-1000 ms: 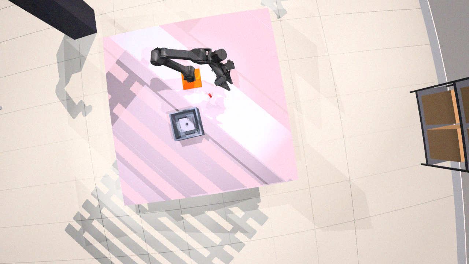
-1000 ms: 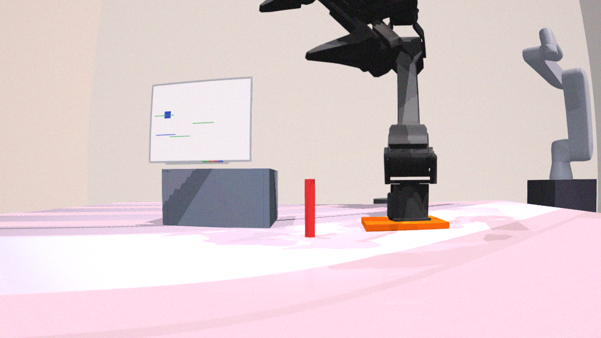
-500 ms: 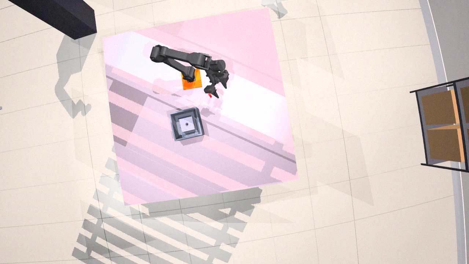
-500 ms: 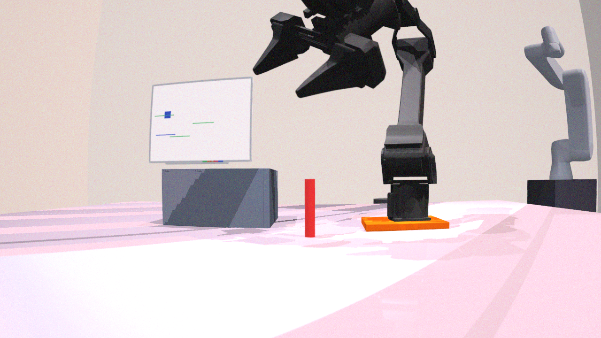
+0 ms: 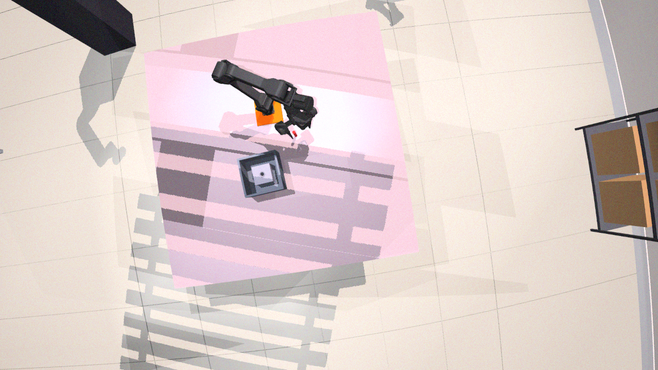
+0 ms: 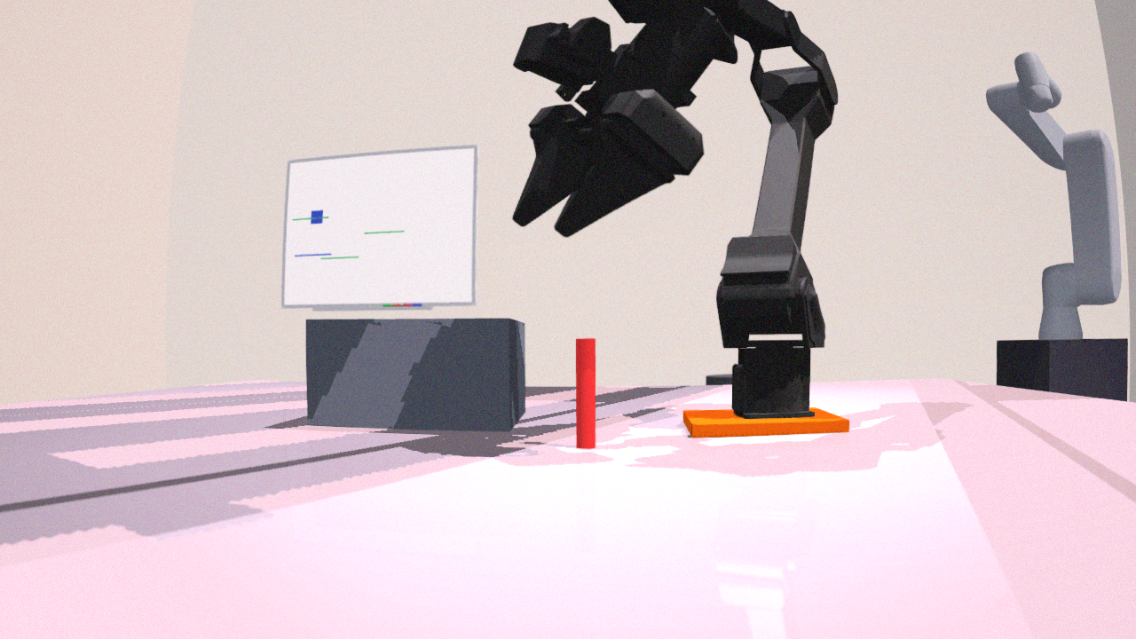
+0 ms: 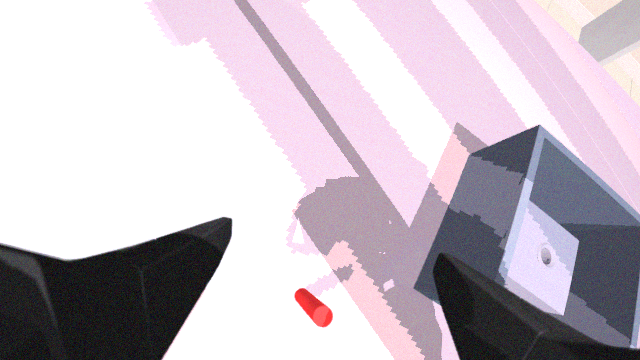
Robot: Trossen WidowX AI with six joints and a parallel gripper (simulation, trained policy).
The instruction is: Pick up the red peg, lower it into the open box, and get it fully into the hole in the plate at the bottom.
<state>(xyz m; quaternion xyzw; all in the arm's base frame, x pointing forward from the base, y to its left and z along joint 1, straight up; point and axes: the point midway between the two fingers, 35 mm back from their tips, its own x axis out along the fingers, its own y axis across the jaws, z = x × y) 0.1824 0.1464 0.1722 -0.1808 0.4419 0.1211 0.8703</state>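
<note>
The red peg is 3 cm behind my gripper tip, 4 cm to the right of it and 12 cm below it. From my gripper tip the other things lie so: plate (13 cm ahead, 24 cm to the right, 11 cm below); then grey box (13 cm ahead, 24 cm to the right, 13 cm below).
</note>
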